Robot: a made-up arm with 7 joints.
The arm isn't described. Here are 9 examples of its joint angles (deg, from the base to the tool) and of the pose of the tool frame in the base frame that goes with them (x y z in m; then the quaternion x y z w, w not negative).
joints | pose
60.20 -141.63 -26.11 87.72 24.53 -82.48 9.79 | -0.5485 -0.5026 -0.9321 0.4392 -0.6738 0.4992 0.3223
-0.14 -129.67 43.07 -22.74 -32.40 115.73 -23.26 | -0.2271 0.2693 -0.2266 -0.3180 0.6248 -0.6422 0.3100
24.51 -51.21 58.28 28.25 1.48 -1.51 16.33 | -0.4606 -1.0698 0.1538 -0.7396 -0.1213 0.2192 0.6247
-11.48 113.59 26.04 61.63 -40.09 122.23 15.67 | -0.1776 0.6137 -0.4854 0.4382 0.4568 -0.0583 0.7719
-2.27 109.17 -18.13 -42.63 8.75 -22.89 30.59 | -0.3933 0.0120 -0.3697 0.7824 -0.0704 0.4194 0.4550
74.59 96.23 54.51 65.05 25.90 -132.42 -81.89 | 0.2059 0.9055 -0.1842 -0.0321 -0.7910 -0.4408 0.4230
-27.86 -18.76 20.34 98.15 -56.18 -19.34 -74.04 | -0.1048 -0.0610 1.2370 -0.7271 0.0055 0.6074 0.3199
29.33 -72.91 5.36 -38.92 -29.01 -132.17 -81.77 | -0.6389 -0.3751 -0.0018 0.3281 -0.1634 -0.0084 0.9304
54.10 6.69 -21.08 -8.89 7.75 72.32 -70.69 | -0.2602 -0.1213 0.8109 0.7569 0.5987 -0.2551 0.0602
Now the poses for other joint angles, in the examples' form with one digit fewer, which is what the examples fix.
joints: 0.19 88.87 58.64 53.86 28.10 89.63 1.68
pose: -0.185 0.715 0.712 0.667 0.598 -0.425 0.130
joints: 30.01 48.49 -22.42 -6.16 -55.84 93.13 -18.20
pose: -0.318 0.427 -0.078 0.697 0.177 0.221 0.658
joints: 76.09 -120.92 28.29 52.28 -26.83 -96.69 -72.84
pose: -0.904 -1.037 -0.099 0.619 0.020 0.180 0.764
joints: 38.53 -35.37 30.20 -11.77 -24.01 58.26 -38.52
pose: -0.737 -0.376 0.238 -0.901 -0.176 -0.251 0.306
